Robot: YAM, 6 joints.
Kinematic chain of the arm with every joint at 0, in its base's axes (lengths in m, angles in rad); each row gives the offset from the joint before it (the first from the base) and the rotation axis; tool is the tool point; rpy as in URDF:
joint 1: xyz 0 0 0.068 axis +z
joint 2: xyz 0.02 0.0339 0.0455 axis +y
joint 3: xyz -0.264 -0.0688 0 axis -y
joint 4: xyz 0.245 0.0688 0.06 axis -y
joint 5: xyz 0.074 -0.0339 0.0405 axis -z
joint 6: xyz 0.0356 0 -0.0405 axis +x
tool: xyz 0 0 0 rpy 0 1.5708 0
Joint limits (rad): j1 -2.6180..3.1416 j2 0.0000..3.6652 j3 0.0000..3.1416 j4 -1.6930..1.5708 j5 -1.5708..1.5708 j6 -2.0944..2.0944
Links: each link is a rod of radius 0.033 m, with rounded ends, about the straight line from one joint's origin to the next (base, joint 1, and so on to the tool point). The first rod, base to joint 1, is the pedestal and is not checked.
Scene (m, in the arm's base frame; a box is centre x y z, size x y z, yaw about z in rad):
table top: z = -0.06
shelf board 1: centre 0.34 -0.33 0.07 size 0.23 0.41 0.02 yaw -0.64
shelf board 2: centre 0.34 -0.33 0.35 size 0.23 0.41 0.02 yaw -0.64
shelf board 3: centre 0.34 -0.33 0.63 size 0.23 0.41 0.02 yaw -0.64
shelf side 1: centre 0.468 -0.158 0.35 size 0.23 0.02 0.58 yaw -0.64
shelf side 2: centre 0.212 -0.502 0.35 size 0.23 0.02 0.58 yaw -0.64
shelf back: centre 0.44 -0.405 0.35 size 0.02 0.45 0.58 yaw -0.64
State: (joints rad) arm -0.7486 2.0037 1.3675 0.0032 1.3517 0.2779
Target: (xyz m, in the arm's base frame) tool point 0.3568 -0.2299 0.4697
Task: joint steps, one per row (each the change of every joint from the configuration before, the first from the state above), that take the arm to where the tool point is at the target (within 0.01 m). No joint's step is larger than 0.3 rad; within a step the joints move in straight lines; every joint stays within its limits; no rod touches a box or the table.
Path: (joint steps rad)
1: -0.0266 -0.2064 -0.2146 -0.0940 0.0407 0.0000
2: -0.0266 -0.2065 -0.2145 -0.0939 0.0406 0.0000
3: -0.0266 -0.2064 -0.2146 -0.0940 0.0407 0.0000
4: 0.1581 -0.0791 0.2057 0.0676 -0.0324 0.0000
5: 0.1580 -0.0792 0.2056 0.0675 -0.0324 0.0000
6: 0.1581 -0.0791 0.2057 0.0676 -0.0325 0.0000
7: -0.0464 0.2464 0.2128 0.0833 -0.0494 0.0000
8: -0.0463 0.2463 0.2128 0.0834 -0.0494 0.0000
9: -0.0464 0.2464 0.2128 0.0833 -0.0494 0.0000

